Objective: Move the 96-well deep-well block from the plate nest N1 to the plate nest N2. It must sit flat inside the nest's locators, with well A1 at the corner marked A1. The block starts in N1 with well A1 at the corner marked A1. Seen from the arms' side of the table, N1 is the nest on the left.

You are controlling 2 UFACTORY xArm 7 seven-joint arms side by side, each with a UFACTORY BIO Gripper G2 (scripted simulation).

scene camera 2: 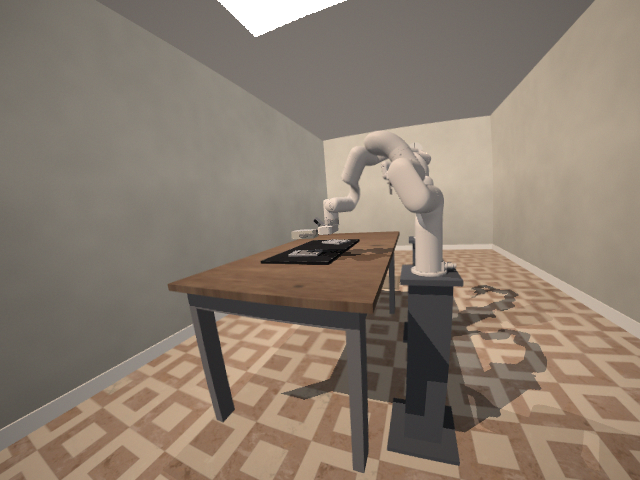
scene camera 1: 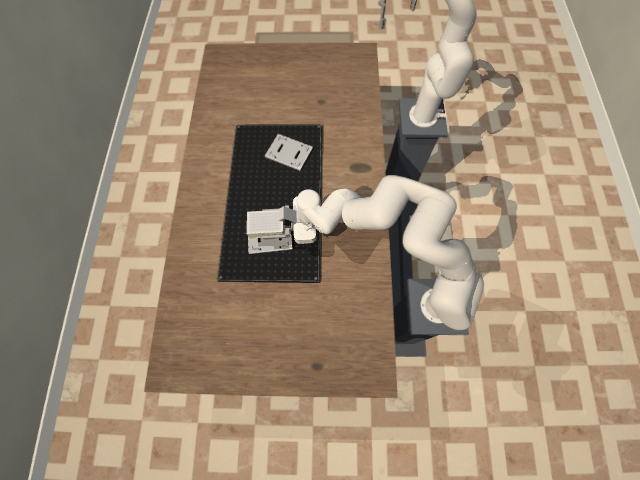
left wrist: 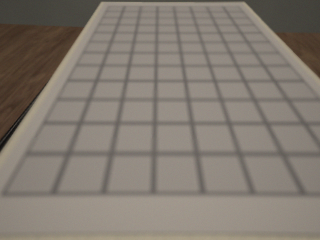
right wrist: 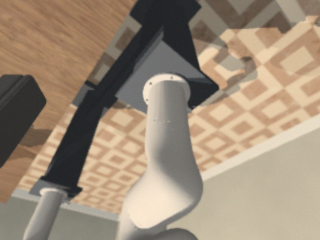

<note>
In view: a white deep-well block (scene camera 1: 259, 223).
The white deep-well block is seen too in the left wrist view (left wrist: 149, 119). The right wrist view misses the white deep-well block: it is out of frame.
</note>
